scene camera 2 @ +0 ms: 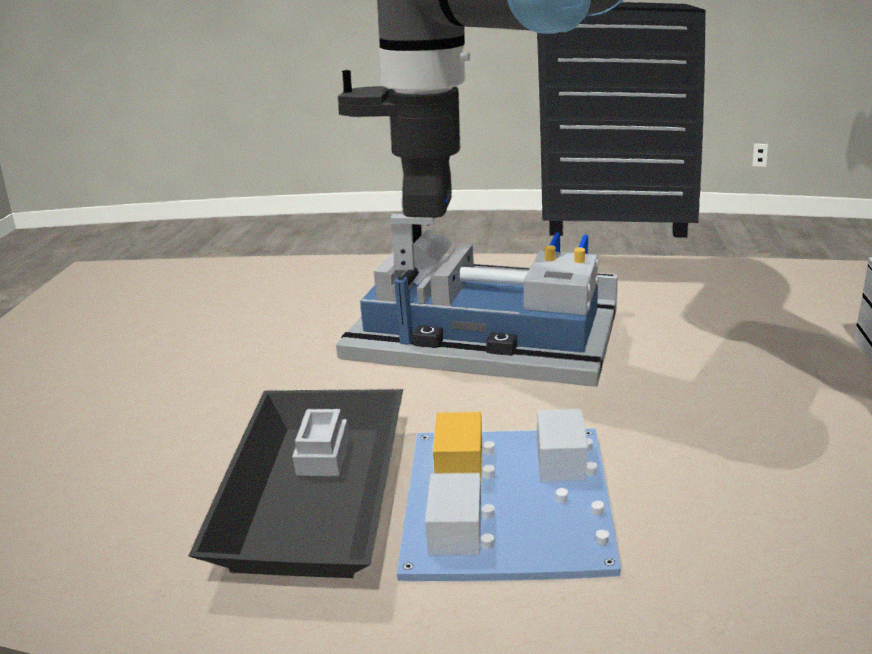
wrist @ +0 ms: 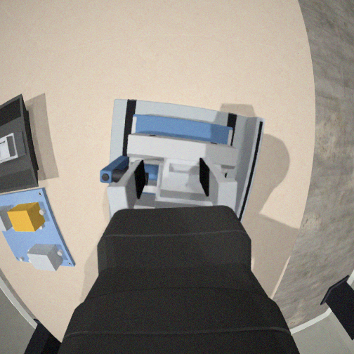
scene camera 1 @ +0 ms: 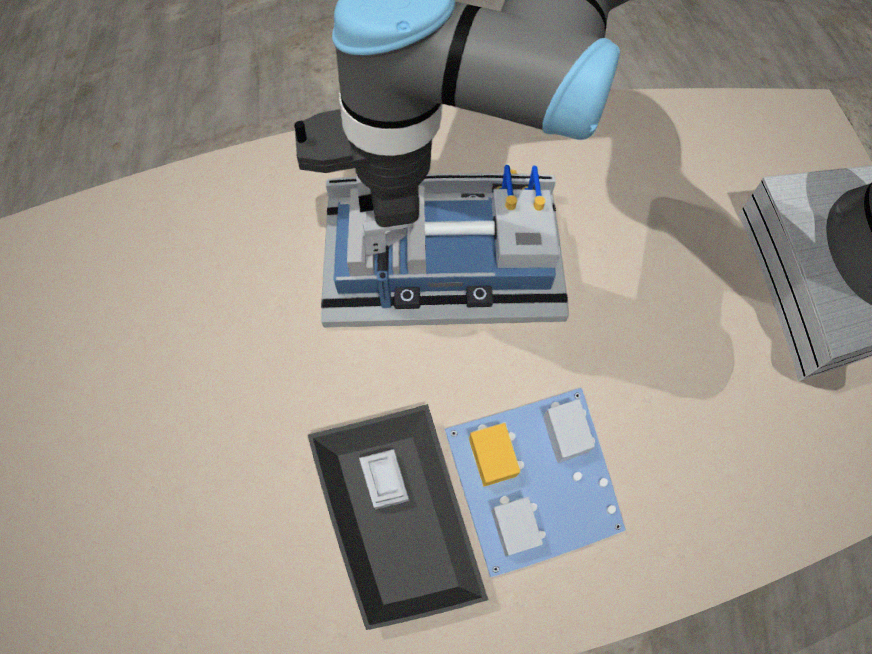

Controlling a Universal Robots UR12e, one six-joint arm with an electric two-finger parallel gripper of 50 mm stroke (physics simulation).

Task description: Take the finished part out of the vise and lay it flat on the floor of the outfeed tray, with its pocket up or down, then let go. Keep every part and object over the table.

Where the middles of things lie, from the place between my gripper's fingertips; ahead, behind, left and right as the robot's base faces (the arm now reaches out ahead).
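Counting from my hand, I find the blue post [scene camera 2: 405, 331] 40 mm below it, 10 mm ahead of it and 60 mm to the left of it. The brass block [scene camera 2: 457, 448] is 70 mm lower than my hand, 280 mm to the left of it and 50 mm behind it, while the blue plate [scene camera 2: 535, 538] is 90 mm below my hand, 90 mm behind it and 330 mm to the left of it.
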